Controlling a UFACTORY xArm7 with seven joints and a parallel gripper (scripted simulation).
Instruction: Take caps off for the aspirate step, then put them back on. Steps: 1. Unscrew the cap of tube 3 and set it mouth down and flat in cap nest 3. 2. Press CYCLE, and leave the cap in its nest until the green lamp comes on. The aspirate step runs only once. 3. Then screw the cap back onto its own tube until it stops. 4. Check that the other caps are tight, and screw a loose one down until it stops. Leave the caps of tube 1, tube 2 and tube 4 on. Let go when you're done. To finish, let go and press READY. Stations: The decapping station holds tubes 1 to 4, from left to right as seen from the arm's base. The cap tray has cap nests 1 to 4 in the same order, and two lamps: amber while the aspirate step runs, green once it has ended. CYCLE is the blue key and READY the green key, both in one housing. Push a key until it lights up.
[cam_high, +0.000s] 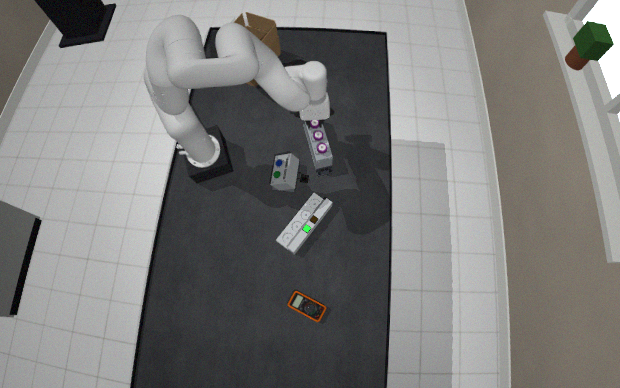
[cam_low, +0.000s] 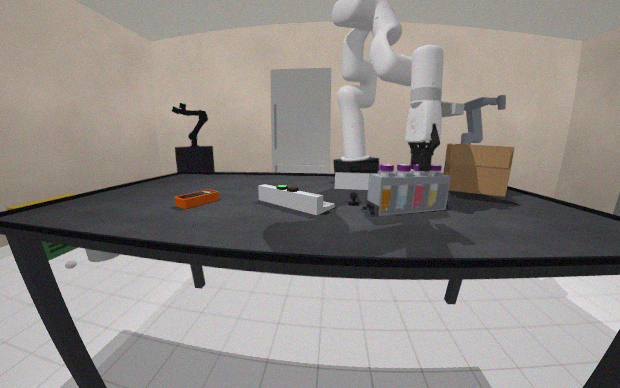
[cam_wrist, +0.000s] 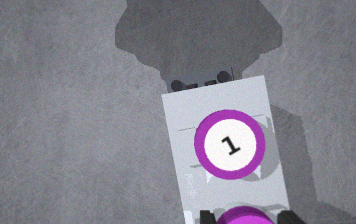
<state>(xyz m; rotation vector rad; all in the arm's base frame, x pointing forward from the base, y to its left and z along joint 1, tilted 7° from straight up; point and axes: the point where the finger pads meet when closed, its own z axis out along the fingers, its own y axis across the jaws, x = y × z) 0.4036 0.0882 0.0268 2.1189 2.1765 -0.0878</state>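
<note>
Now: the purple cap 1 cm ahead of my hand, 5 cm to the right of it and 1 cm below it. From my hand the other things lie so: blue cycle key 13 cm behind, 13 cm to the right, 6 cm below; green ready key 14 cm behind, 17 cm to the right, 6 cm below; key housing 12 cm behind, 15 cm to the right, 7 cm below.
</note>
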